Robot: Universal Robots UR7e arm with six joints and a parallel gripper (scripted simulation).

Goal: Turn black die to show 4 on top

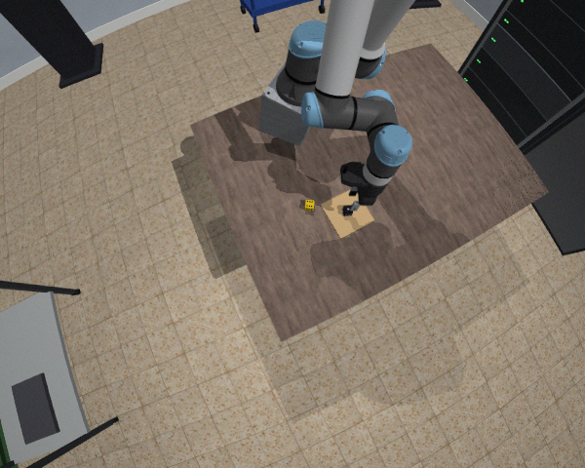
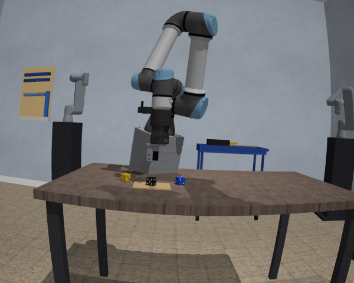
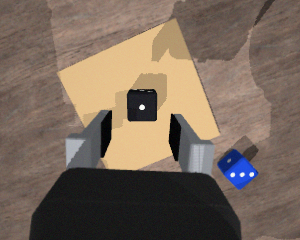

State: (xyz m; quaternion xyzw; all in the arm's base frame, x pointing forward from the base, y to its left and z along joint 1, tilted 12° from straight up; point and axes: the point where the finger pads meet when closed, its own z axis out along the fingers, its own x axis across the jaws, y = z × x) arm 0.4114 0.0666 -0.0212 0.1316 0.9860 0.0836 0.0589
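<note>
The black die lies 10 cm below my hand. Also, from my hand: blue die: 10 cm to the left, 10 cm below, 10 cm behind; tan mat: 11 cm below; yellow die: 12 cm to the right, 10 cm below, 6 cm behind.
</note>
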